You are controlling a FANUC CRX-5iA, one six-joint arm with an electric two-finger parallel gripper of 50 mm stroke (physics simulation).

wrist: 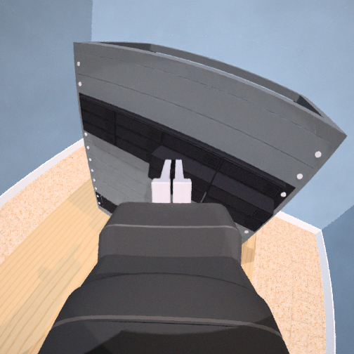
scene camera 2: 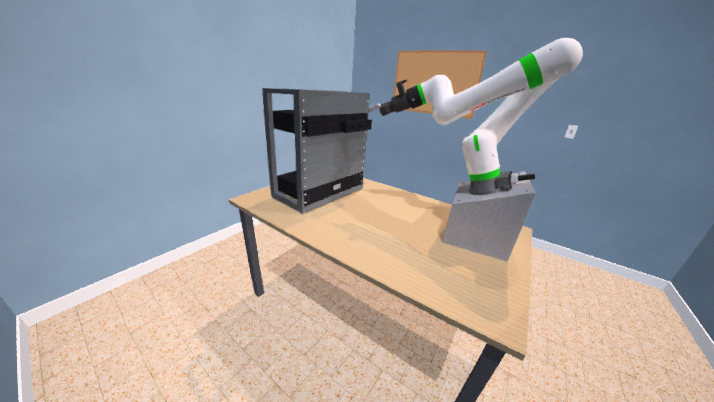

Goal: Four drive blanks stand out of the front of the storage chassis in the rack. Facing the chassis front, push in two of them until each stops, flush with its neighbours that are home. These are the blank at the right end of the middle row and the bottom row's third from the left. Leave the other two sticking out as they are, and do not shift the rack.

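Places are measured from the arm's base along level axes (x ahead, y left, z up), in centimetres.
Where they show: gripper, between the fingertips: [scene camera 2: 367, 110]; arm's base, origin of its link: [scene camera 2: 487, 189].
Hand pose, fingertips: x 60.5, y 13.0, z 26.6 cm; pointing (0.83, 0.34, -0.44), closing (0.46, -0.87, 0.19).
Things, the pixels of their top centre, and the offset from my fingertips. "*": a spot on its surface instead. Level surfaces: height alone.
- storage chassis, a spot on its surface: [scene camera 2: 320, 125] * dx +10.5, dy +21.7, dz -7.4 cm
- grey rack, centre of its top: [scene camera 2: 320, 90] dx +26.4, dy +7.8, dz +8.0 cm
- wooden table, height of its surface: dz -52.0 cm
The storage chassis [scene camera 2: 320, 125] [wrist: 98, 116] is the black band across the upper part of the rack's front. In the wrist view, a dark blank [wrist: 196, 166] stands out just right of the fingertips, and another protruding blank [wrist: 242, 194] is farther right. In the scene view, protruding blanks [scene camera 2: 356, 125] show as one dark block at the chassis's right part. Their rows, and the bottom row's third blank, cannot be told apart clearly. My gripper [scene camera 2: 371, 108] [wrist: 173, 169] is shut and empty. It is near the rack's right side, in front of and slightly above the protruding block; contact cannot be judged.
The grey rack [scene camera 2: 301, 150] [wrist: 200, 90] stands at the far end of the wooden table [scene camera 2: 400, 245] [wrist: 30, 285]. A black unit [scene camera 2: 320, 193] with a light label is low in the rack. The arm's grey base block [scene camera 2: 487, 220] stands at the other end. A corkboard [scene camera 2: 440, 65] hangs behind the arm.
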